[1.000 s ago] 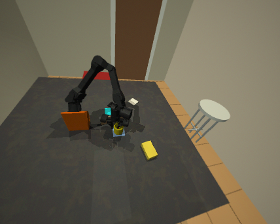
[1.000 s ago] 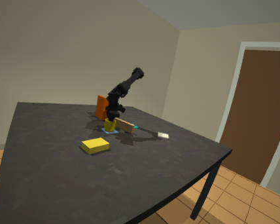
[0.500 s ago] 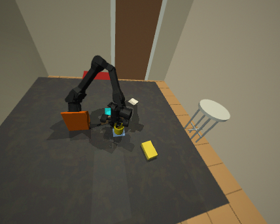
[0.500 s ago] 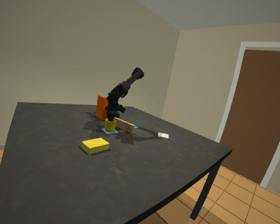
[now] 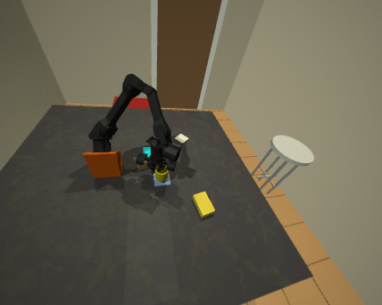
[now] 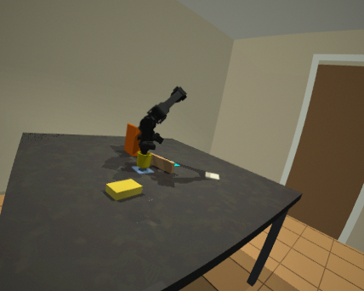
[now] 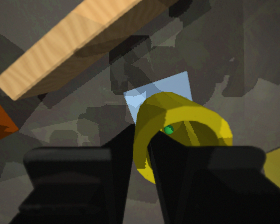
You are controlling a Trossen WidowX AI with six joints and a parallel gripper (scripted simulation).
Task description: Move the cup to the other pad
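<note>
The cyan pad is 200 mm to the left of my gripper tip, 60 mm below it and 30 mm behind it. The rest, counted from my gripper tip: wooden bar (100 mm to the left, 30 mm below); then light blue pad (60 mm below, 30 mm ahead, 10 mm to the right); then yellow block (220 mm ahead, 190 mm to the right, 40 mm below).
</note>
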